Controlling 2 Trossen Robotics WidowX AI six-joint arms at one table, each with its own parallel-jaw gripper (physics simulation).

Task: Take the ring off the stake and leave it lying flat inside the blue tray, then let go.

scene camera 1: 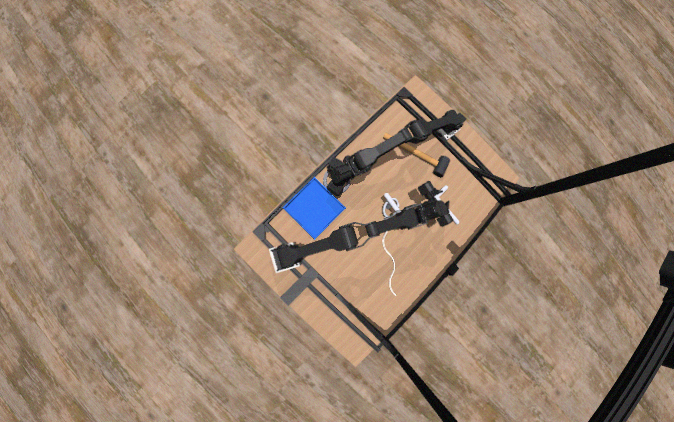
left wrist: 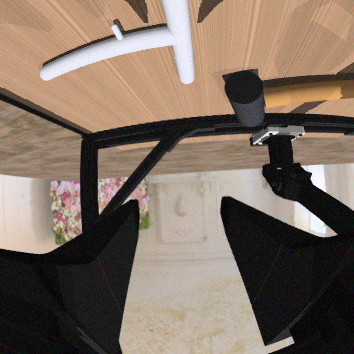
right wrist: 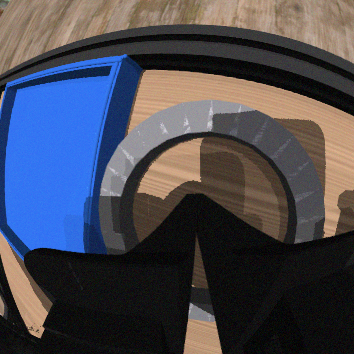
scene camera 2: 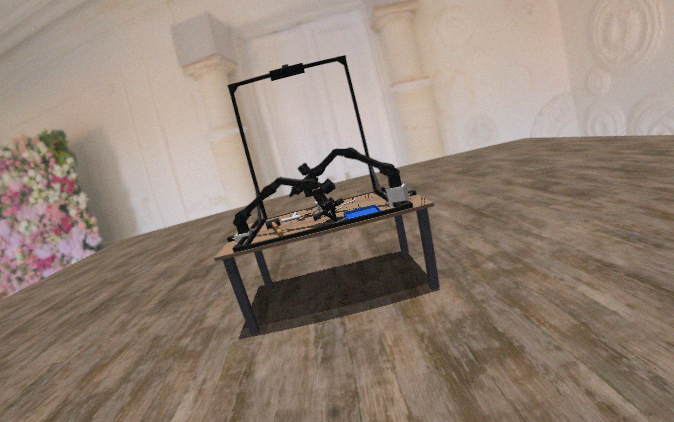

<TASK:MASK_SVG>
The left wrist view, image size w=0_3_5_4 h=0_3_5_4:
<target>my left gripper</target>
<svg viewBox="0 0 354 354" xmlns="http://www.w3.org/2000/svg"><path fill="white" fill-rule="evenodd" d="M138 199L129 199L79 235L49 252L39 254L0 248L0 354L116 354L128 283L138 239ZM222 196L220 216L224 232L246 289L263 344L266 346L292 336L294 341L290 345L267 354L354 354L354 230L328 237L317 236L274 218L231 196Z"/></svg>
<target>hammer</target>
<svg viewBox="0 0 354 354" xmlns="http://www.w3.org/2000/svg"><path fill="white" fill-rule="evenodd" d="M224 83L225 94L237 120L242 125L248 127L256 126L263 120L264 106L266 108L300 102L354 98L354 79L306 82L263 89L262 81L258 75L251 71L240 70L230 74Z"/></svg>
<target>white T-shaped piece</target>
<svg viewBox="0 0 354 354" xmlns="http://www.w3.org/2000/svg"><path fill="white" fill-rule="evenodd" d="M187 0L161 0L167 26L149 28L122 35L117 24L113 23L111 29L115 37L82 47L44 64L39 70L40 77L43 80L49 80L75 68L133 51L171 45L179 80L182 83L192 82L194 79L194 65Z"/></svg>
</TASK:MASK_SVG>
